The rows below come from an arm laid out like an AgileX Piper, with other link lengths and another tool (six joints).
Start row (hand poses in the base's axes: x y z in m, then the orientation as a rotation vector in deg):
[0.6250 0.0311 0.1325 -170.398 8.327 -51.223]
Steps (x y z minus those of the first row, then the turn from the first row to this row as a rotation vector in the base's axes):
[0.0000 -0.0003 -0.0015 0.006 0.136 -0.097]
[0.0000 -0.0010 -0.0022 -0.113 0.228 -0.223]
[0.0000 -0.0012 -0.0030 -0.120 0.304 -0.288]
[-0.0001 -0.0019 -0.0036 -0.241 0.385 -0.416]
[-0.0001 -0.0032 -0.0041 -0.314 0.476 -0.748]
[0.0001 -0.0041 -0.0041 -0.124 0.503 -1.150]
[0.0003 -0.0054 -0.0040 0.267 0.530 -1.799]
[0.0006 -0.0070 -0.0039 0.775 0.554 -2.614]
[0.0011 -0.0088 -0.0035 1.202 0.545 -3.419]
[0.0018 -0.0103 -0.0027 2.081 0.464 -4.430]
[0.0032 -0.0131 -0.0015 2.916 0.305 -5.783]
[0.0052 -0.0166 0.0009 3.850 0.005 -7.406]
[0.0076 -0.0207 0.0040 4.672 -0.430 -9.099]
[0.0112 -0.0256 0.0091 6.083 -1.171 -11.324]
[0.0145 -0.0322 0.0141 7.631 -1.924 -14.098]
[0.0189 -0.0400 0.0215 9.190 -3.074 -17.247]
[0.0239 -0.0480 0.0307 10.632 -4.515 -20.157]
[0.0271 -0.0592 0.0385 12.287 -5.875 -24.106]
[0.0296 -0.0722 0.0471 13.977 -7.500 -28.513]
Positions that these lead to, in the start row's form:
[0.6250 0.0308 0.1310 -170.478 8.479 -51.031]
[0.6250 0.0301 0.1303 -170.657 8.622 -50.949]
[0.6250 0.0299 0.1295 -170.713 8.719 -50.846]
[0.6249 0.0292 0.1289 -170.888 8.865 -50.780]
[0.6249 0.0279 0.1284 -171.062 9.338 -50.705]
[0.6251 0.0270 0.1284 -170.975 10.020 -50.641]
[0.6253 0.0257 0.1285 -170.742 11.151 -50.534]
[0.6256 0.0241 0.1286 -170.420 12.574 -50.404]
[0.6261 0.0223 0.1290 -170.145 13.946 -50.348]
[0.6268 0.0208 0.1298 -169.432 15.787 -50.257]
[0.6282 0.0180 0.1310 -168.745 18.109 -50.318]
[0.6302 0.0145 0.1334 -167.895 20.851 -50.561]
[0.6326 0.0104 0.1365 -167.049 23.640 -51.030]
[0.6362 0.0055 0.1416 -165.474 27.373 -51.749]
[0.6395 -0.0011 0.1466 -163.689 31.915 -52.427]
[0.6439 -0.0089 0.1540 -161.563 36.942 -53.635]
[0.6489 -0.0169 0.1632 -159.268 41.511 -55.227]
[0.6521 -0.0281 0.1710 -156.554 47.583 -56.574]
[0.6546 -0.0411 0.1796 -153.358 54.213 -58.178]

